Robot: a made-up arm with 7 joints. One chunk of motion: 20 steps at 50 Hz.
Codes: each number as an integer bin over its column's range. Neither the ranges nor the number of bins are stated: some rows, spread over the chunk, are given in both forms.
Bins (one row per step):
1: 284 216 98 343 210 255 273
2: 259 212 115 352 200 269 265
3: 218 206 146 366 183 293 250
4: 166 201 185 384 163 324 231
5: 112 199 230 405 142 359 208
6: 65 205 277 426 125 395 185
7: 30 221 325 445 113 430 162
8: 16 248 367 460 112 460 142
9: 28 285 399 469 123 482 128
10: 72 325 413 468 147 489 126
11: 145 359 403 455 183 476 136
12: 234 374 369 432 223 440 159
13: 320 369 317 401 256 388 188
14: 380 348 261 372 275 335 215
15: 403 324 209 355 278 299 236
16: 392 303 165 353 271 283 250
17: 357 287 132 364 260 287 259
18: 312 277 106 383 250 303 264
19: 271 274 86 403 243 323 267
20: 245 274 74 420 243 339 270
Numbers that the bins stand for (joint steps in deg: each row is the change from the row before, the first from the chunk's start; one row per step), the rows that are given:
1: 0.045 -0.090 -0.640 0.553 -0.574 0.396 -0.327
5: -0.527 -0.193 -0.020 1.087 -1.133 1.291 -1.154
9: -0.807 0.329 0.774 1.638 -1.289 2.350 -2.172
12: -0.122 0.869 0.633 1.320 -0.467 1.989 -1.777
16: 0.404 0.438 -0.325 0.640 -0.073 0.637 -0.620
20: -0.085 0.262 -0.752 1.216 -0.303 1.119 -0.366
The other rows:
2: -0.038 -0.114 -0.560 0.631 -0.656 0.516 -0.429
3: -0.175 -0.150 -0.414 0.751 -0.796 0.723 -0.620
4: -0.348 -0.181 -0.231 0.906 -0.960 0.990 -0.862
6: -0.684 -0.156 0.201 1.268 -1.273 1.601 -1.447
7: -0.800 -0.059 0.426 1.432 -1.371 1.903 -1.739
8: -0.847 0.105 0.624 1.561 -1.379 2.161 -1.994
10: -0.660 0.572 0.840 1.630 -1.092 2.411 -2.197
11: -0.418 0.778 0.793 1.518 -0.796 2.299 -2.070
13: 0.165 0.839 0.389 1.053 -0.196 1.541 -1.409
14: 0.364 0.711 0.126 0.803 -0.040 1.085 -1.065
15: 0.441 0.566 -0.118 0.657 -0.015 0.775 -0.798
17: 0.288 0.341 -0.480 0.734 -0.163 0.671 -0.505
18: 0.138 0.280 -0.602 0.898 -0.245 0.809 -0.442
19: 0.002 0.262 -0.696 1.070 -0.303 0.981 -0.404

